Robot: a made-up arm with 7 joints.
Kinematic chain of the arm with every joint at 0, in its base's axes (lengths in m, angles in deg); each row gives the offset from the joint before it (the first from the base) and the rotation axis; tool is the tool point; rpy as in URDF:
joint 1: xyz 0 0 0 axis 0.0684 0.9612 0.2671
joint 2: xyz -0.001 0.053 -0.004 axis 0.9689 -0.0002 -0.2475
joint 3: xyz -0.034 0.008 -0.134 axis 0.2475 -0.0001 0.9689
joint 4: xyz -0.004 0 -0.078 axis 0.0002 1 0
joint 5: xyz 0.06 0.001 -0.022 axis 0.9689 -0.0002 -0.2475
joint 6: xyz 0.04 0 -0.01 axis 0.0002 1 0
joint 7: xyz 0.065 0 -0.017 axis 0.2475 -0.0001 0.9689
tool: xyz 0 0 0 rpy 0 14.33 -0.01
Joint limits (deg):
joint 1: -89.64..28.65
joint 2: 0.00..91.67
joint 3: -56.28..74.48
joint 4: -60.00..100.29
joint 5: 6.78..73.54
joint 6: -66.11..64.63
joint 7: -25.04..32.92
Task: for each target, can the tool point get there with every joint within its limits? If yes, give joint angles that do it. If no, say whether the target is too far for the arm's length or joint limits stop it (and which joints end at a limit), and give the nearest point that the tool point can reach.
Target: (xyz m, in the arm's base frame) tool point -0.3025 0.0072 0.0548
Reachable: no: joint limits stop it (at a limit: joint 1, joint 3, joint 4, joint 6) | nearest point -0.0957 0.0426 -0.0841 | short by 0.252 m
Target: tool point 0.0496 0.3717 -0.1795
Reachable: yes | joints -2.70 52.85 48.05 70.94 31.42 -40.43 18.33
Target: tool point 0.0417 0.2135 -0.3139
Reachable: yes | joints 1.85 36.34 -32.95 29.90 43.55 36.98 -13.27
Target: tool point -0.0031 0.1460 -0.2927
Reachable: yes | joints 14.02 41.60 -34.94 13.13 44.27 -14.87 -10.33
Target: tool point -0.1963 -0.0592 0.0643
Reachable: no: joint limits stop it (at a limit: joint 1, joint 2, joint 3, joint 4, joint 6) | nearest point -0.0666 -0.0243 -0.0643 | short by 0.186 m
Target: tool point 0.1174 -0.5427 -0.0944
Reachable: no: too far | nearest point 0.2012 -0.1790 -0.0279 | short by 0.379 m
